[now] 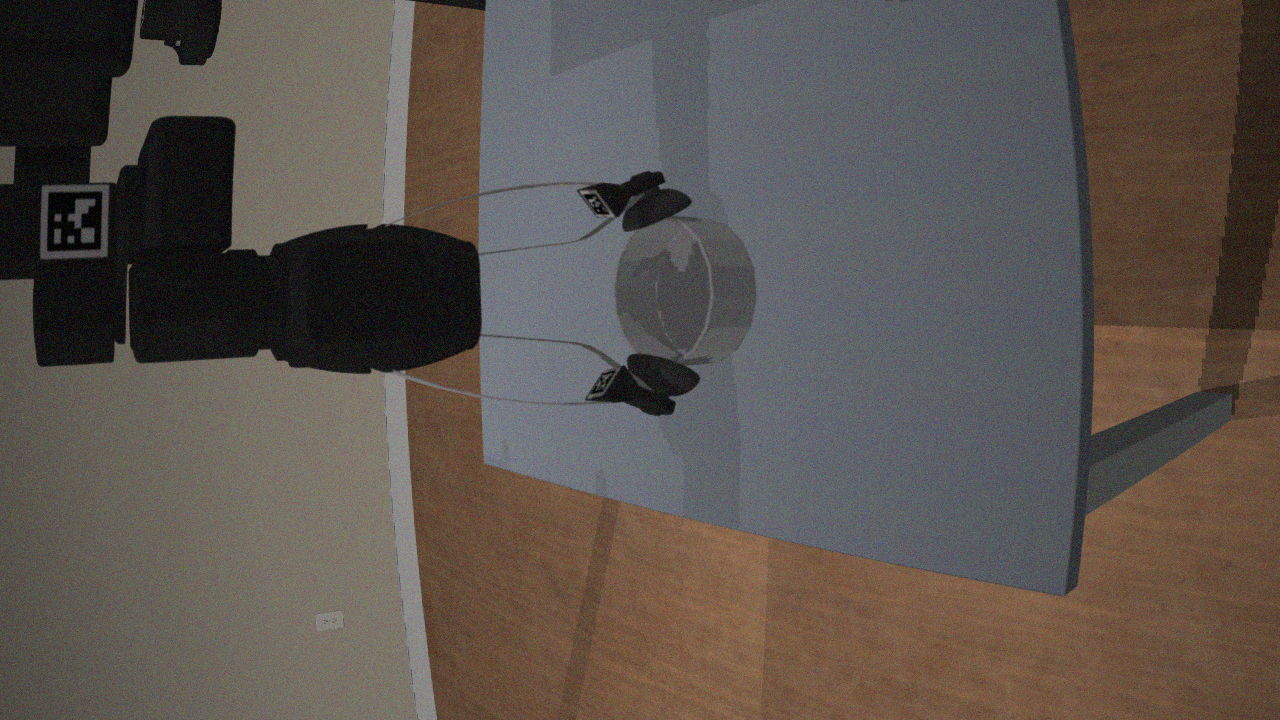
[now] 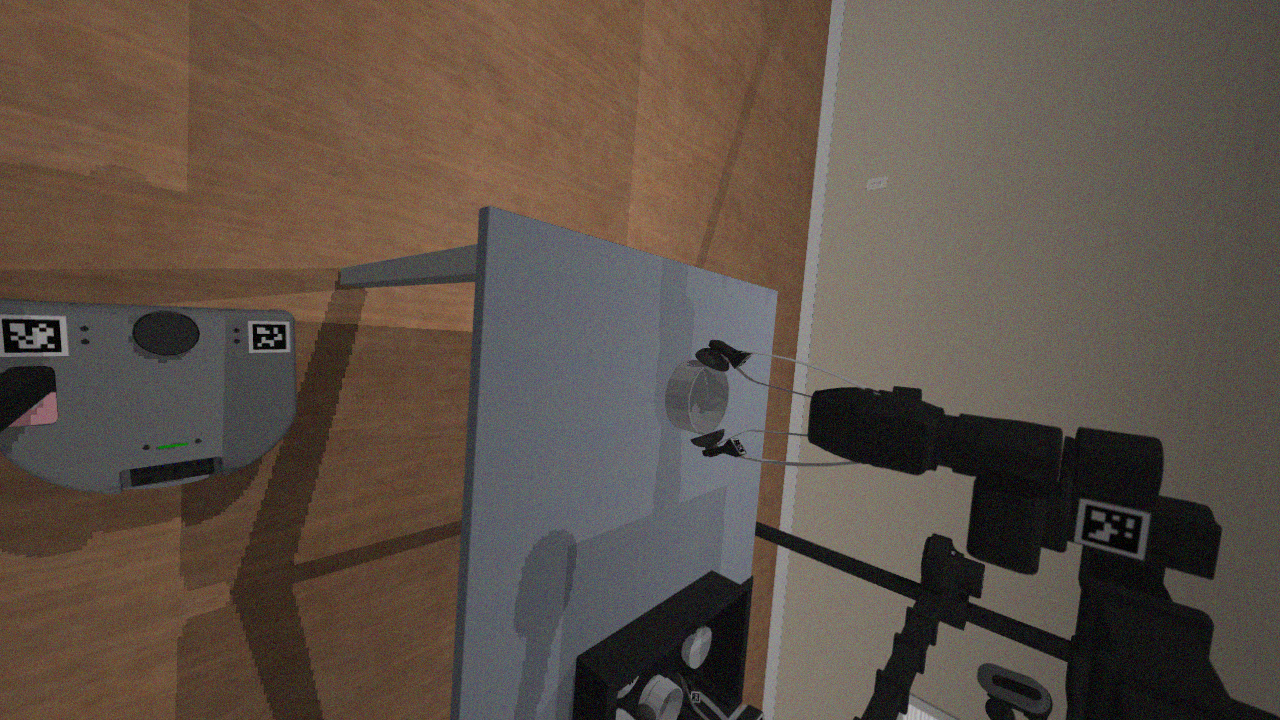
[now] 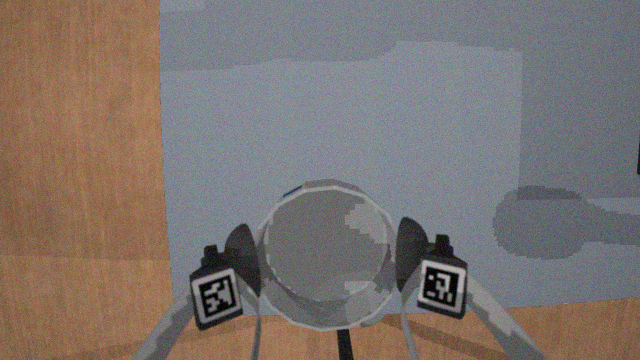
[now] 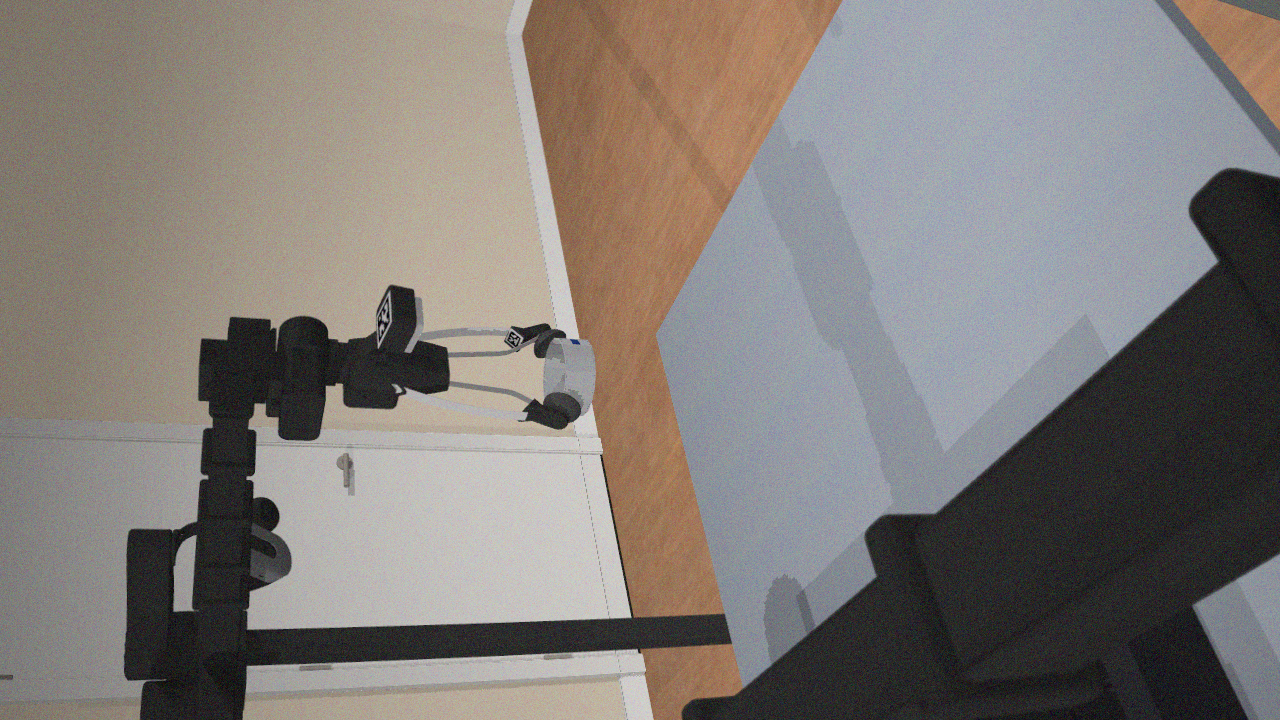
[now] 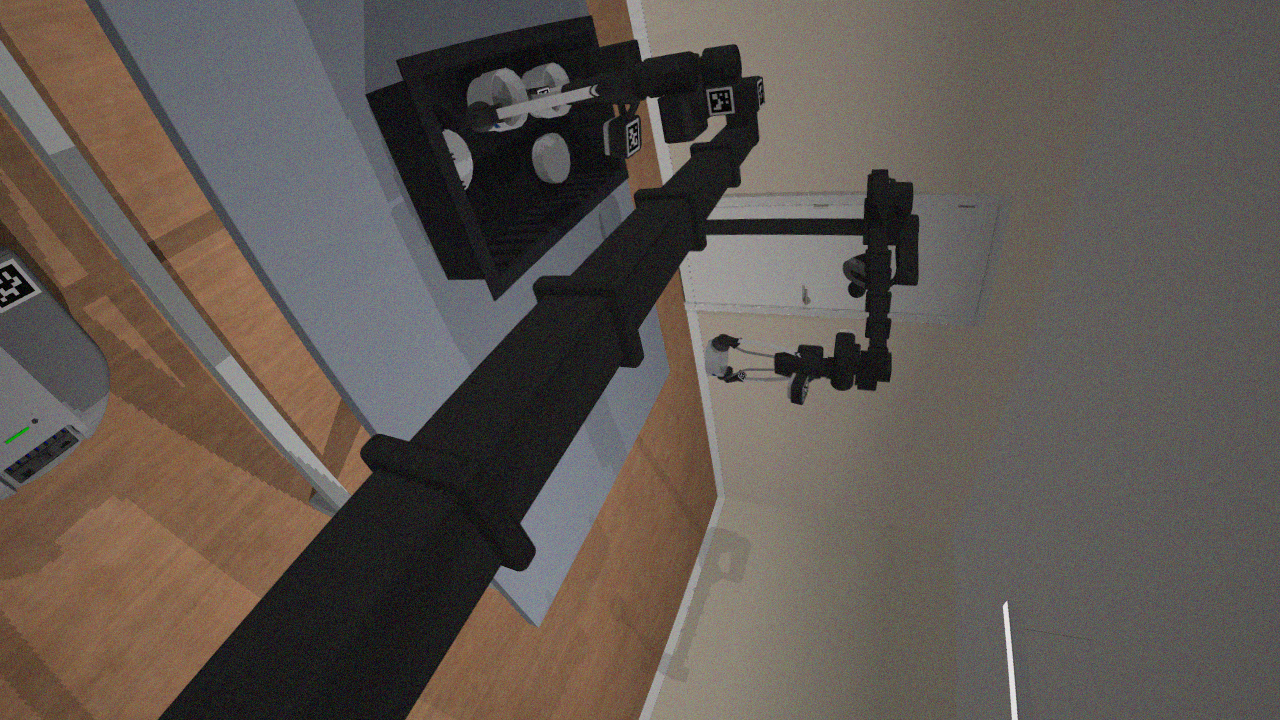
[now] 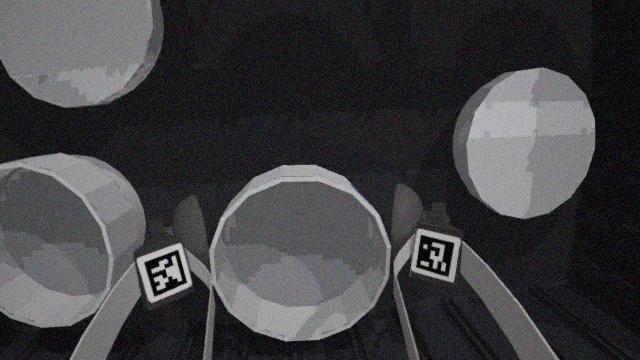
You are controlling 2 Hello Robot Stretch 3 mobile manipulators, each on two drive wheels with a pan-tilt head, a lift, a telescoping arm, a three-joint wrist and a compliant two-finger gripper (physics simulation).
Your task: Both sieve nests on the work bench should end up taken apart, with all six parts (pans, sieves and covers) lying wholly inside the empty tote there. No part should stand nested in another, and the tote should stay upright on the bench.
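r1 gripper (image 1: 660,291) (image 2: 710,398) (image 3: 327,257) (image 4: 556,376) is shut on a grey round part with a blue mark and holds it above the bench (image 1: 895,268) (image 2: 572,358) (image 5: 313,268). Whether it is one part or two nested, I cannot tell. r2 gripper (image 6: 300,222) is open around a grey open-topped part (image 6: 300,322) (image 5: 496,89) inside the black upright tote (image 5: 407,170) (image 2: 662,617). Thin gaps show beside both fingertips. Another open-topped part (image 6: 120,200) lies left of it. Two flat-topped round parts (image 6: 75,45) (image 6: 545,155) lie in the tote.
The r2 arm (image 5: 501,402) reaches across the bench to the tote. The r1 arm (image 4: 223,492) stands near the white door (image 4: 447,546). A grey robot base (image 2: 179,394) is on the floor beside the bench. The wall (image 1: 223,492) runs along the bench's far side.
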